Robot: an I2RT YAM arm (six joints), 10 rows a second.
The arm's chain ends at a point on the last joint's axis. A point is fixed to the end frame.
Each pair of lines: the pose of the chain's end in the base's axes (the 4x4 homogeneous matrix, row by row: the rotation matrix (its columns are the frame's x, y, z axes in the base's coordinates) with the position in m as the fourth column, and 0 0 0 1 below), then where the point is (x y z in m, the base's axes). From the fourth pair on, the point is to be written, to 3 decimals.
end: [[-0.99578 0.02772 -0.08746 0.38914], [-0.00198 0.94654 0.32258 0.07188], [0.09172 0.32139 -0.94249 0.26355], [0 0 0 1]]
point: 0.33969 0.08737 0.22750
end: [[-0.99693 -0.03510 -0.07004 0.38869], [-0.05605 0.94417 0.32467 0.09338], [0.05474 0.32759 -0.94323 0.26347], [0 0 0 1]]
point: 0.33984 0.10647 0.22570
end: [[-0.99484 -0.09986 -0.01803 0.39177], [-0.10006 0.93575 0.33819 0.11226], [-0.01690 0.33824 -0.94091 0.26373], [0 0 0 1]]
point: 0.34516 0.12390 0.22279
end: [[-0.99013 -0.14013 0.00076 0.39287], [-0.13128 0.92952 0.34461 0.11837], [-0.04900 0.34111 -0.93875 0.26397], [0 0 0 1]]
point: 0.347 0.129 0.222
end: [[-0.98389 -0.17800 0.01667 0.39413], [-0.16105 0.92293 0.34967 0.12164], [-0.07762 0.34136 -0.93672 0.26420], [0 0 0 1]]
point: 0.349 0.131 0.221
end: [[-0.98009 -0.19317 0.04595 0.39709], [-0.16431 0.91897 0.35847 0.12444], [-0.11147 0.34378 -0.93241 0.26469], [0 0 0 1]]
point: 0.354 0.134 0.220
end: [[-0.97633 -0.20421 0.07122 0.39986], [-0.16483 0.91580 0.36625 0.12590], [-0.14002 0.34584 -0.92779 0.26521], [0 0 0 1]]
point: 0.358 0.136 0.219
